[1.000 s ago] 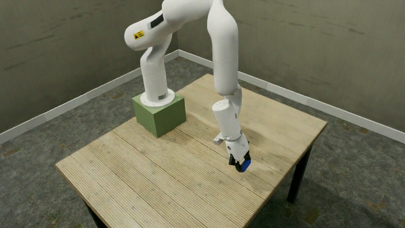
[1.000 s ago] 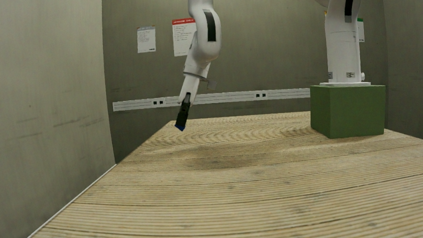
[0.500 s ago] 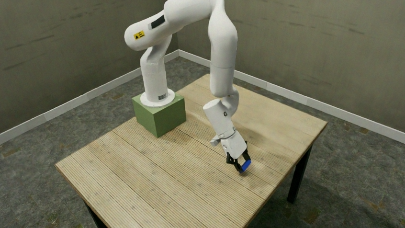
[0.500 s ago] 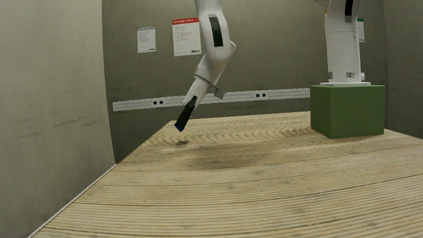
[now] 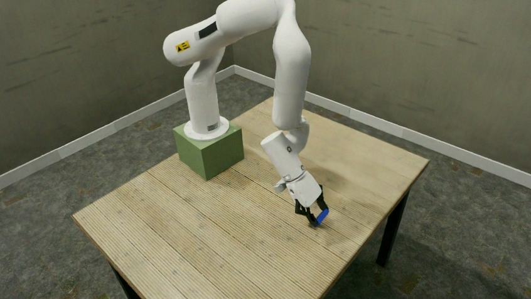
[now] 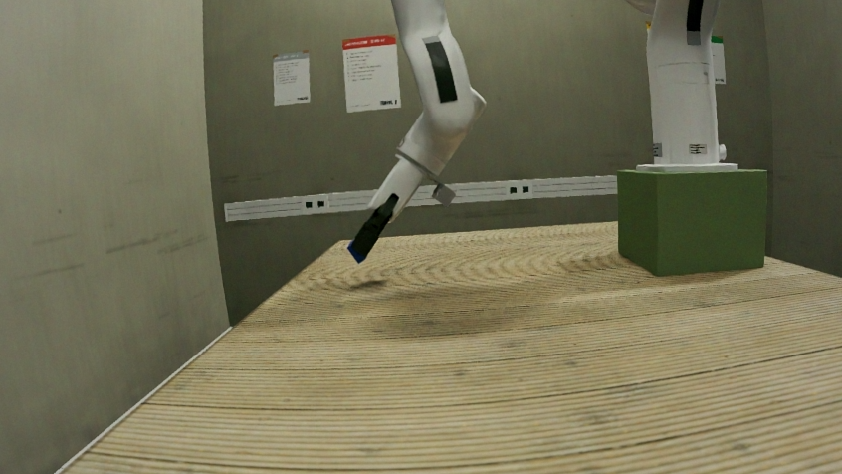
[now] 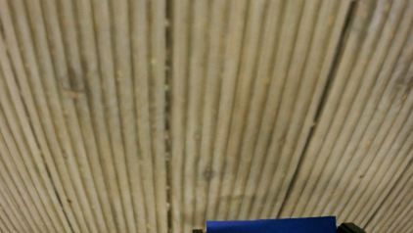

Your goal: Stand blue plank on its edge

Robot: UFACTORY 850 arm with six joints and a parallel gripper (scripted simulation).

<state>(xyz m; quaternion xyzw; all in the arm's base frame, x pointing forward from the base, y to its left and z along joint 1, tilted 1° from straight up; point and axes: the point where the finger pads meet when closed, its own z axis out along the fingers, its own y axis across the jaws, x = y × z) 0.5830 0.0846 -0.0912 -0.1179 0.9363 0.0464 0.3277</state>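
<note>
My gripper is now 1 cm short of the blue plank and 1 cm above it.
</note>
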